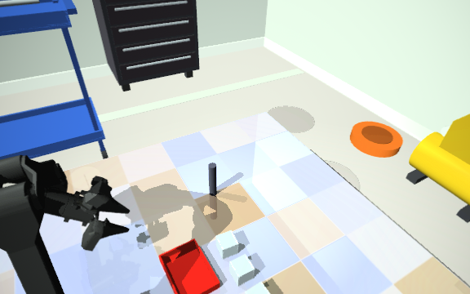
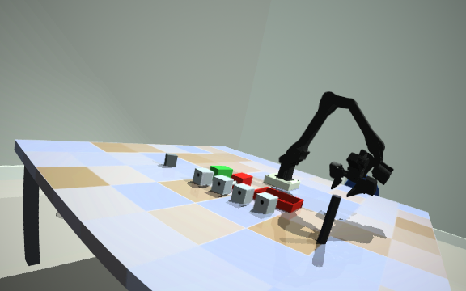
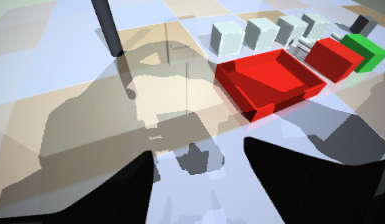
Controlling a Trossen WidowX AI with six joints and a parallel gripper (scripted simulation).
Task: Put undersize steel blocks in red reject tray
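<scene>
Now: gripper tip 120 mm short of the red reject tray, 150 mm to the left of it and 70 mm above it. The rest, counted from my gripper tip: green GO gauge 180 mm ahead, 390 mm to the right, 60 mm below.
</scene>
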